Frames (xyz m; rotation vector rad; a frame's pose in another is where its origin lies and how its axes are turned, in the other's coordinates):
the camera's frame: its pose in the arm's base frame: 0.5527 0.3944 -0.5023 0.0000 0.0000 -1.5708
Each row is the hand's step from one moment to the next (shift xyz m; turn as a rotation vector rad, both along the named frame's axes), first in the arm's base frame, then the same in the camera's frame.
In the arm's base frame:
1: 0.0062 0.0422 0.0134 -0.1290 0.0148 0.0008
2: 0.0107 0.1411 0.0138 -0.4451 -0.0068 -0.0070
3: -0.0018 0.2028 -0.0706 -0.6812 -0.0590 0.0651
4: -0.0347 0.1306 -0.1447 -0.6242 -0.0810 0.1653
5: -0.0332 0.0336 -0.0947 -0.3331 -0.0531 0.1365
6: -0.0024 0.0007 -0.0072 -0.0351 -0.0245 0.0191
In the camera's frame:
1: -0.0422 0.0062 0.0134 -0.0148 -0.1290 0.0008
2: -0.1411 0.0107 0.0138 0.0068 -0.4451 -0.0070
3: -0.2028 -0.0018 -0.0706 0.0590 -0.6812 0.0651
4: -0.1306 -0.0347 -0.1447 0.0810 -0.6242 0.1653
5: -0.0336 -0.0332 -0.0947 0.0531 -0.3331 0.1365
6: -0.0007 -0.0024 -0.0072 0.0245 -0.0351 0.0191

